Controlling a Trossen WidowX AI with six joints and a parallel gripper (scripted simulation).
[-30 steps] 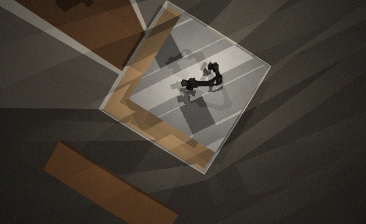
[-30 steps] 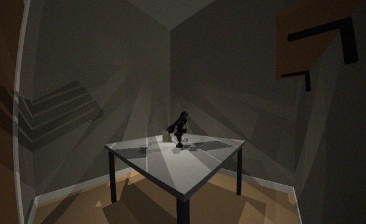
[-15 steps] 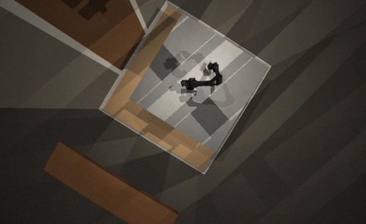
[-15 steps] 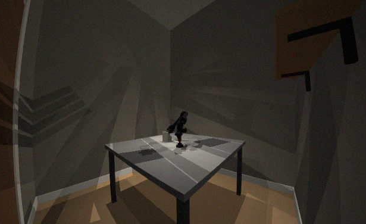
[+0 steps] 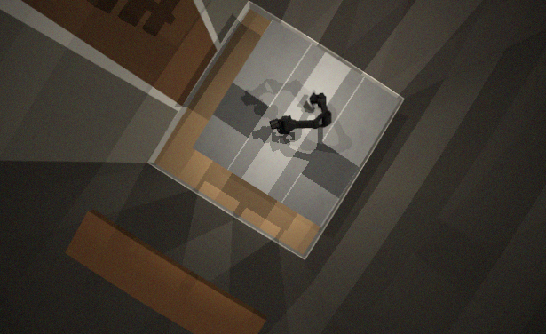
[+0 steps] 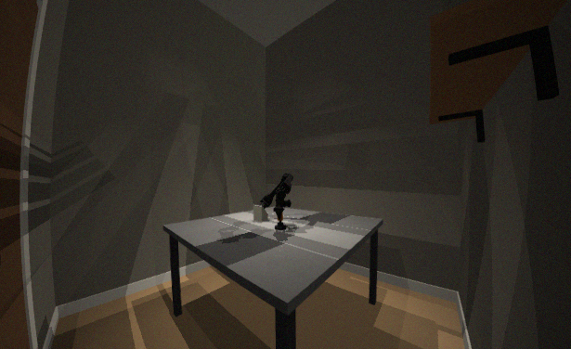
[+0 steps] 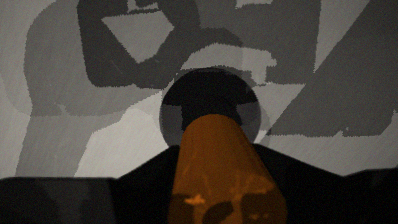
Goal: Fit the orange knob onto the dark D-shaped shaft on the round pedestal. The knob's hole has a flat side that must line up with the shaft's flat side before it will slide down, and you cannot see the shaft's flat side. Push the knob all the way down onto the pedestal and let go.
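The orange knob is 20 mm above my gripper tip. The rest, counted from my gripper tip: dark round pedestal: 40 mm below.
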